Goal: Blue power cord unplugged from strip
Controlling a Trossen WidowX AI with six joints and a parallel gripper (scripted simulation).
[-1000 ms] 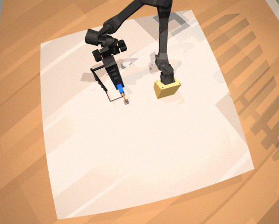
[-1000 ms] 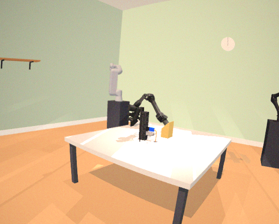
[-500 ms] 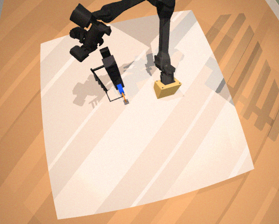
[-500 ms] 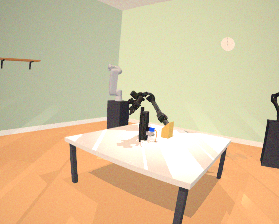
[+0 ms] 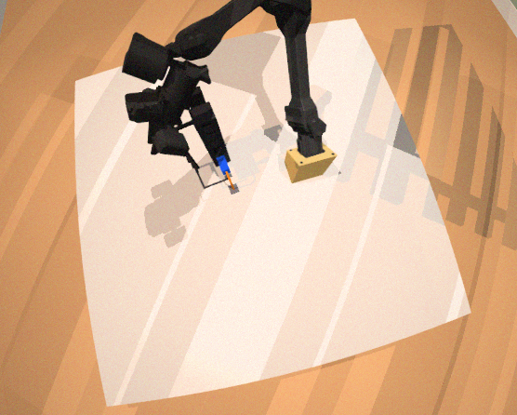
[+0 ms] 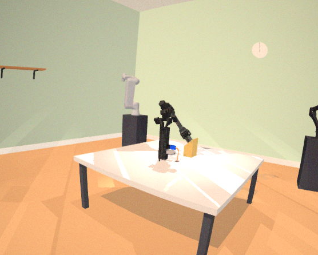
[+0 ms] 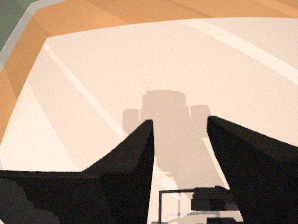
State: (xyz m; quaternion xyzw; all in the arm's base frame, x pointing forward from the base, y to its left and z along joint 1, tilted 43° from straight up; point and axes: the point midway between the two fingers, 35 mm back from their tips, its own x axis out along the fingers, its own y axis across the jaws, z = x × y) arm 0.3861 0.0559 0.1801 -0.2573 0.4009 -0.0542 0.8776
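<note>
Right now my gripper tip is 140 mm past the blue plug and 170 mm above it.
</note>
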